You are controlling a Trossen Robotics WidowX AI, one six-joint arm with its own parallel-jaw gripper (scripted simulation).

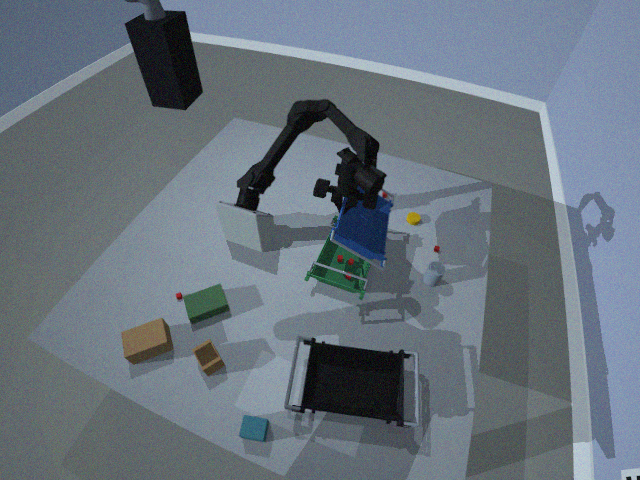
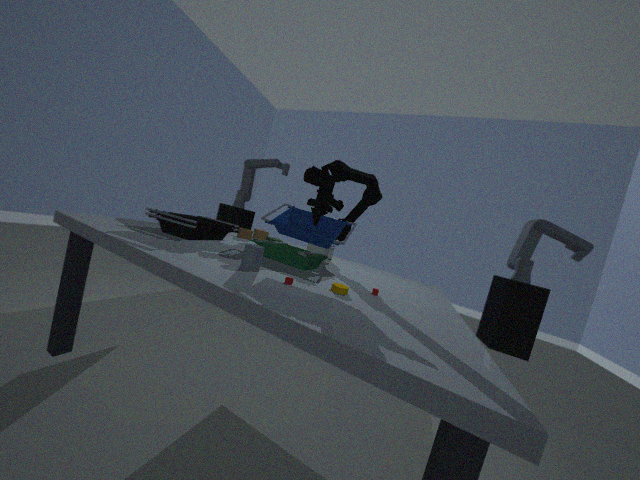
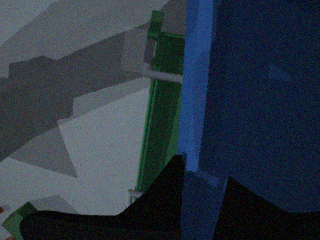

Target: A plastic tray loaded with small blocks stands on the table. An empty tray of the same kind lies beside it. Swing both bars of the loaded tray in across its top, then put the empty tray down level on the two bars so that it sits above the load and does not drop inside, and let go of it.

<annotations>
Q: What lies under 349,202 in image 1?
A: The gripper.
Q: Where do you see a green box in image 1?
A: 204,304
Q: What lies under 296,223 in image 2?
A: A blue tray.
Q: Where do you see a blue tray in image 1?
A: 362,231
</annotations>
